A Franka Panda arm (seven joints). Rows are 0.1 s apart.
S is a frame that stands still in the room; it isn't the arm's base.
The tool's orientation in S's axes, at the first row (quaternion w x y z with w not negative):
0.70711 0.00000 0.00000 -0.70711
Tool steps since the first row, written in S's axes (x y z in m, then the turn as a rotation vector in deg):
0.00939 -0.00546 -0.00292 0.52 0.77 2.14
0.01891 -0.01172 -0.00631 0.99 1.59 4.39
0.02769 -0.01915 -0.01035 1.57 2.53 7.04
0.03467 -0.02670 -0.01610 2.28 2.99 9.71
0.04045 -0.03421 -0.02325 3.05 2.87 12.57
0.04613 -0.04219 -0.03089 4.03 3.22 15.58
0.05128 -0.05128 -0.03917 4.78 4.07 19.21
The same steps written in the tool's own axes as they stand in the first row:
0.00546 0.00939 -0.00292 -0.77 0.52 2.14
0.01172 0.01891 -0.00631 -1.59 0.99 4.39
0.01915 0.02769 -0.01035 -2.53 1.57 7.04
0.02670 0.03467 -0.01610 -2.99 2.28 9.71
0.03421 0.04045 -0.02325 -2.87 3.05 12.57
0.04219 0.04613 -0.03089 -3.22 4.03 15.58
0.05128 0.05128 -0.03917 -4.07 4.78 19.21

